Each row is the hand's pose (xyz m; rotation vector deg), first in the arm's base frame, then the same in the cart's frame.
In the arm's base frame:
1: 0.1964 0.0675 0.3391 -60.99 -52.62 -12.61
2: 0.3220 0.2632 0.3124 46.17 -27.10 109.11
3: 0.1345 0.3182 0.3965 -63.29 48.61 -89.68
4: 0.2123 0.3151 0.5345 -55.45 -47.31 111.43
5: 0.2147 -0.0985 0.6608 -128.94 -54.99 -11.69
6: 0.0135 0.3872 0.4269 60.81 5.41 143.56
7: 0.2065 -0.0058 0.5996 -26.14 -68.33 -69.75
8: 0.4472 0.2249 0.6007 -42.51 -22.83 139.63
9: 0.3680 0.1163 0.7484 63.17 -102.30 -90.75
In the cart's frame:
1: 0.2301 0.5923 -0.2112 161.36 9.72 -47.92
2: 0.3051 0.3966 -0.3153 -29.36 83.77 44.86
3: 0.1643 0.4886 -0.4455 96.71 42.77 84.92
4: 0.2922 0.5480 -0.5176 79.35 -122.55 -103.29
5: 0.4035 0.9001 -0.2925 93.99 2.10 -49.25
6: 0.0588 0.5107 -0.5389 13.58 105.63 30.24
7: 0.3579 0.8032 -0.3231 -141.55 -95.63 31.99
8: 0.5432 0.5564 -0.4495 -43.13 148.45 83.99
9: 0.5485 0.7538 -0.4793 -37.84 -113.61 36.63

